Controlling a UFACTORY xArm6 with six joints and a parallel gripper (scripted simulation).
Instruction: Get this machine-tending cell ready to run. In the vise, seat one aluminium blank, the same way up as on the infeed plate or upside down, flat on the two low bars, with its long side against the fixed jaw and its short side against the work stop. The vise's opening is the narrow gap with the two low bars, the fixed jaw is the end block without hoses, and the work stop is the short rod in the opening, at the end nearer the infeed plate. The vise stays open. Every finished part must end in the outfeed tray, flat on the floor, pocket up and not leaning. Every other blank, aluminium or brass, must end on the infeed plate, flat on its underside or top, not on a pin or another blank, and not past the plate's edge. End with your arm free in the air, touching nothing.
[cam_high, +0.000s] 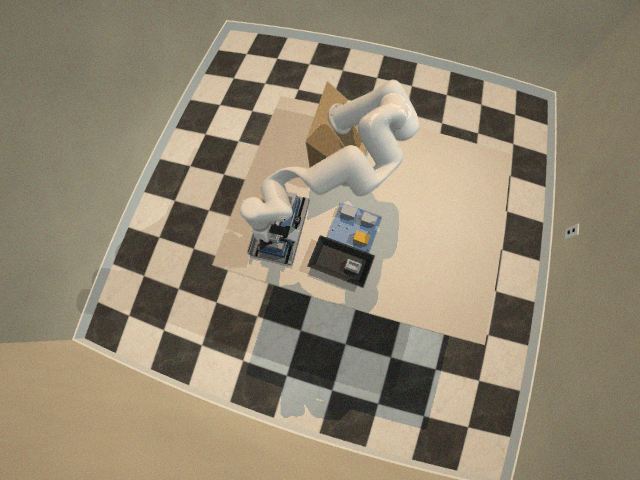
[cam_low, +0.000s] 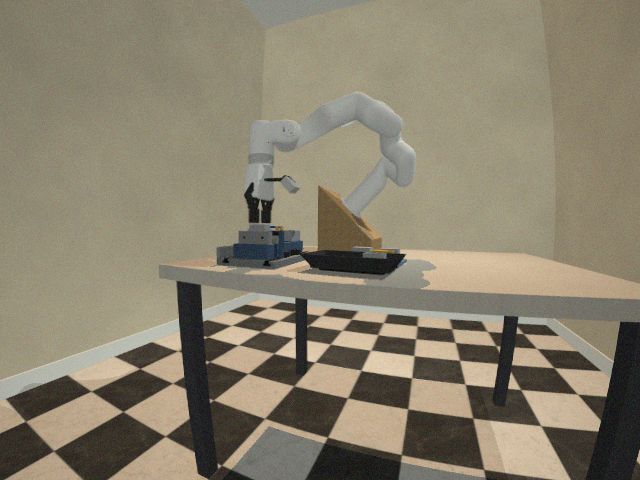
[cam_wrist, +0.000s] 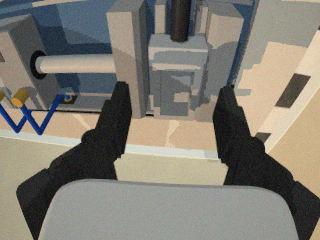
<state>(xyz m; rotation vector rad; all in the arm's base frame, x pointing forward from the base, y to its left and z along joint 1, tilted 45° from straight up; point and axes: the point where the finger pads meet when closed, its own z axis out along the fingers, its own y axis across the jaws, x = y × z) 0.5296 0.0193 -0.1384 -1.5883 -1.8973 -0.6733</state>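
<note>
Now: hand 30 mm short of the fixed jaw, 10 mm to the right of it and 60 mm above it. Round my hand: push rod: 90 mm behind, 10 mm to the right, 60 mm below; then dark work stop rod: 50 mm to the left, 50 mm below; then vise: 70 mm behind, 10 mm to the right, 100 mm below.
</note>
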